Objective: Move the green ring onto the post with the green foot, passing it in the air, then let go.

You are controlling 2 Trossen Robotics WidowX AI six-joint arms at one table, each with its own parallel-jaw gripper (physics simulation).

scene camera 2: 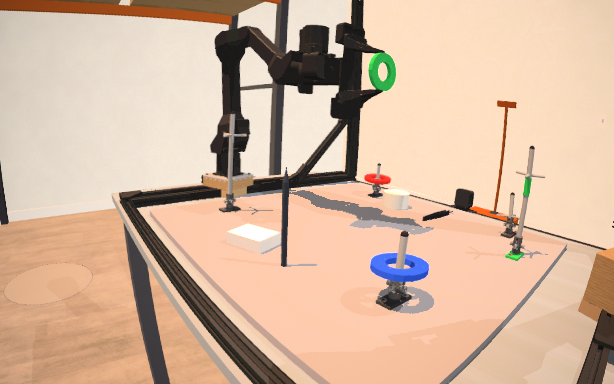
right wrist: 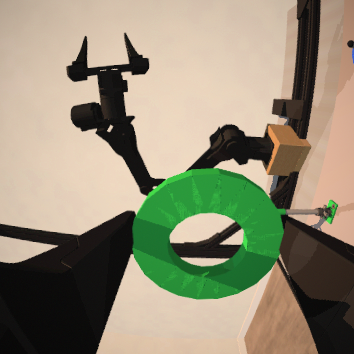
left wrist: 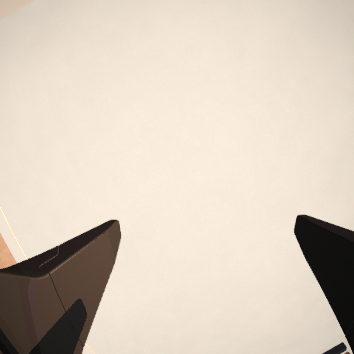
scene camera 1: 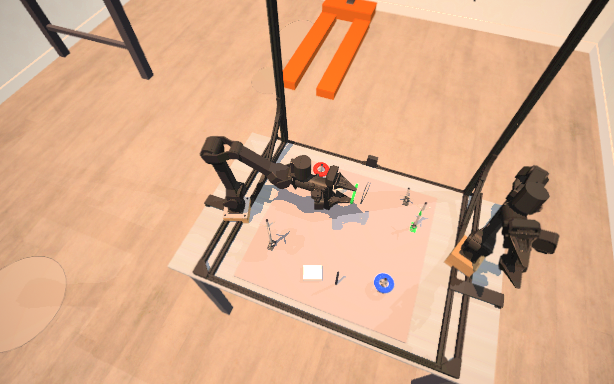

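Where they show: left gripper, fingertip midpoint: (right wrist: 104, 34) (left wrist: 209, 227) (scene camera 1: 521, 278); right gripper, fingertip midpoint: (scene camera 2: 382, 71) (right wrist: 206, 222) (scene camera 1: 355, 196); left arm's base, origin of the base link: (right wrist: 266, 148) (scene camera 1: 470, 252); right arm's base, origin of the base link: (scene camera 2: 227, 174) (scene camera 1: 236, 206).
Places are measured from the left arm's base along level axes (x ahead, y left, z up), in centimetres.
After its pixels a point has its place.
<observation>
The green ring (scene camera 1: 354, 194) {x 39.4, y 23.0, z 24.5 cm} (scene camera 2: 373, 72) {x 39.0, y 23.9, z 21.1 cm} (right wrist: 210, 191) {x 39.8, y 23.9, z 21.8 cm} is held upright high above the table, its rim between the two fingertips of my right gripper (scene camera 1: 355, 194) {x 39.8, y 21.7, z 21.7 cm} (scene camera 2: 382, 71) {x 39.8, y 21.7, z 21.7 cm} (right wrist: 206, 222) {x 39.8, y 21.7, z 21.7 cm}. My left gripper (scene camera 1: 521, 276) {x -8.0, y 25.2, z 41.9 cm} (left wrist: 209, 227) {x -8.0, y 25.2, z 41.9 cm} (right wrist: 104, 34) {x -8.0, y 25.2, z 41.9 cm} is open and empty, out past the table's right side in scene camera 1, well apart from the ring. The post with the green foot (scene camera 1: 420, 215) {x 21.7, y 1.6, z 3.7 cm} (scene camera 2: 522, 215) {x 21.8, y 1.4, z -0.1 cm} (right wrist: 305, 212) {x 22.5, y 1.2, z -1.2 cm} stands on the mat, right of the ring in scene camera 1. It has a green band and a small crossbar near its top, and carries no ring.
A red ring (scene camera 1: 315, 169) {x 68.7, y 8.9, z -2.5 cm} (scene camera 2: 377, 180) {x 64.6, y 8.2, z -2.9 cm} and a blue ring (scene camera 1: 376, 283) {x 18.8, y 31.7, z -2.7 cm} (scene camera 2: 382, 269) {x 15.9, y 32.6, z -2.5 cm} sit on short posts. A tall post (scene camera 1: 269, 232) {x 56.7, y 46.6, z 8.5 cm} (scene camera 2: 230, 165) {x 58.5, y 45.4, z 2.1 cm}, a short post (scene camera 1: 407, 196) {x 31.4, y -7.2, z -3.5 cm} (scene camera 2: 511, 212) {x 31.4, y -7.4, z -2.8 cm}, an upright black pen (scene camera 1: 337, 278) {x 29.8, y 40.5, z -0.1 cm} (scene camera 2: 285, 220) {x 29.7, y 40.2, z -0.8 cm}, a white block (scene camera 1: 312, 272) {x 39.1, y 43.3, z -5.7 cm} (scene camera 2: 252, 237) {x 36.7, y 43.7, z -5.7 cm} and a white cylinder (scene camera 2: 396, 200) {x 54.0, y 8.4, z -5.4 cm} stand around.
</observation>
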